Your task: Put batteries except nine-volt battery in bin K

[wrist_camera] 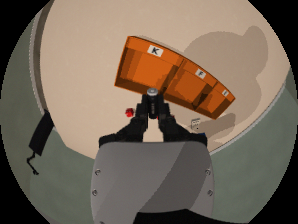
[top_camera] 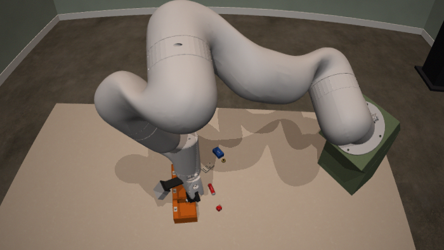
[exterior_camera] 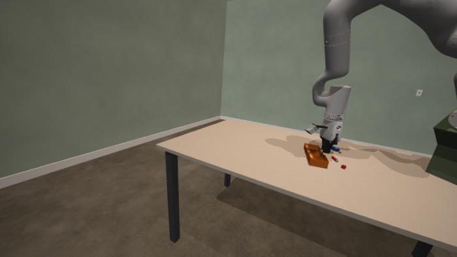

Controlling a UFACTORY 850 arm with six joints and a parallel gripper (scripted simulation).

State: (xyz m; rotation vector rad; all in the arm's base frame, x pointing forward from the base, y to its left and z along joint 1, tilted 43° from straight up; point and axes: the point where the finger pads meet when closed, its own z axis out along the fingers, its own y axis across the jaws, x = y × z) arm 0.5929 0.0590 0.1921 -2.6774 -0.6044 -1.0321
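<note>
Now: hand 60 mm past the red cylindrical battery, 80 mm to the left of it and 80 mm above it. Round my hand: orange bin (40 mm ahead, 50 mm to the right, 60 mm below); then small red block (100 mm behind, 10 mm to the left, 70 mm below); then black battery (20 mm below).
</note>
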